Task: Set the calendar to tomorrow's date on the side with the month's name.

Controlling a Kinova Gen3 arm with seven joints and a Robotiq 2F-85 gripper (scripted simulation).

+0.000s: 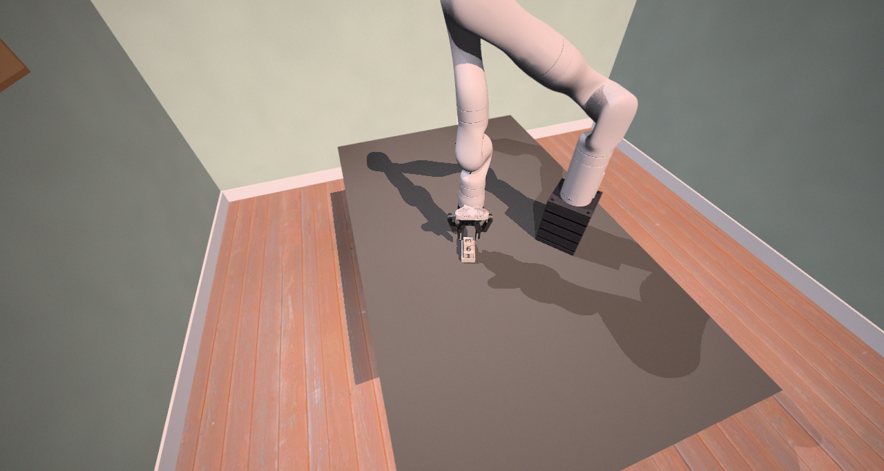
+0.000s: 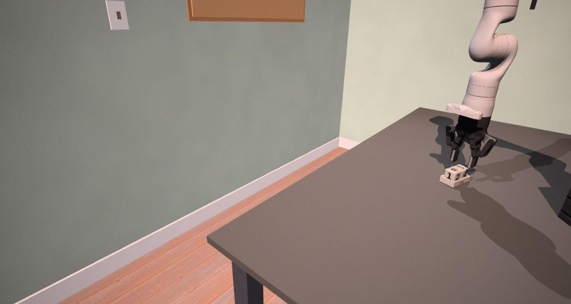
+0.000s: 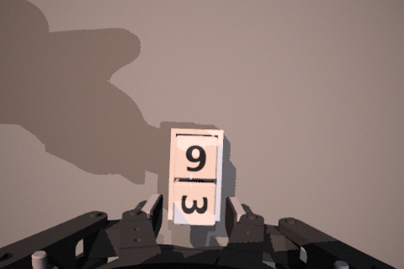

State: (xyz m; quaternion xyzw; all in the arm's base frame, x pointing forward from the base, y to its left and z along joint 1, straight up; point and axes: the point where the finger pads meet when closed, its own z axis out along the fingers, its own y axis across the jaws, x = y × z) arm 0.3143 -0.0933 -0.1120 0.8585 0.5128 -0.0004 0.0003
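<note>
Right now the cube is 40 mm below my hand. The rest, counted from my hand: pale tray 60 mm below, 20 mm to the left, 10 mm ahead.
</note>
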